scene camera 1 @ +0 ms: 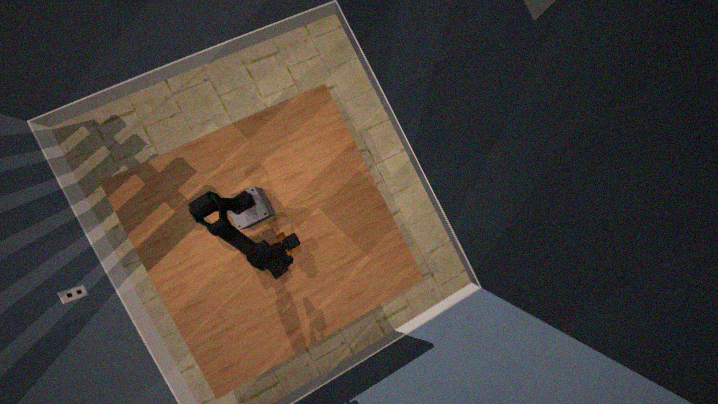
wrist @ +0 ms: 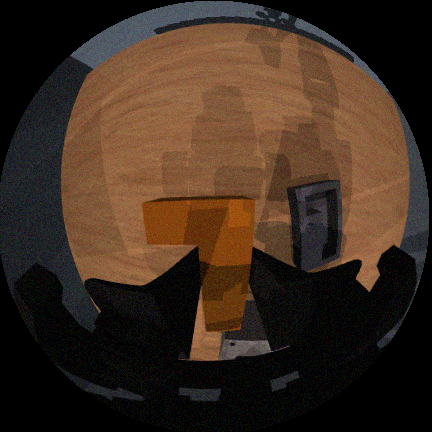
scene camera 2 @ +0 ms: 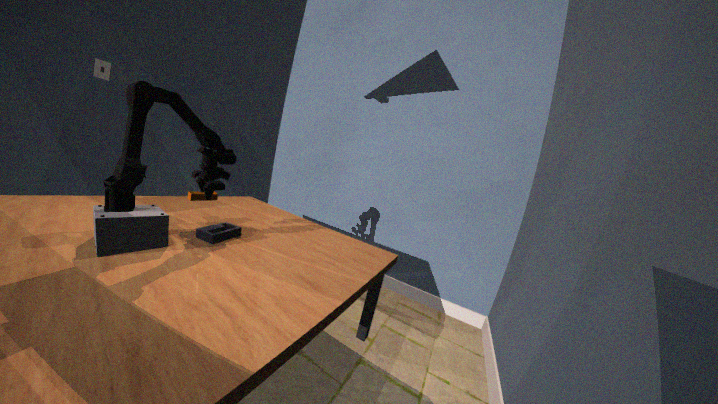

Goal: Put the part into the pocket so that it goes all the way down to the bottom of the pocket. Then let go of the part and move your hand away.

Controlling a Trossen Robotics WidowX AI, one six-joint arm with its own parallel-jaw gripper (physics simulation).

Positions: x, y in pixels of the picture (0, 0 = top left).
Labels:
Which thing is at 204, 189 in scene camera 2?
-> The gripper.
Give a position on an orange L-shaped part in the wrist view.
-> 222, 226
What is the gripper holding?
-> An orange L-shaped part.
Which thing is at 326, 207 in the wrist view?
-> A pocket block.

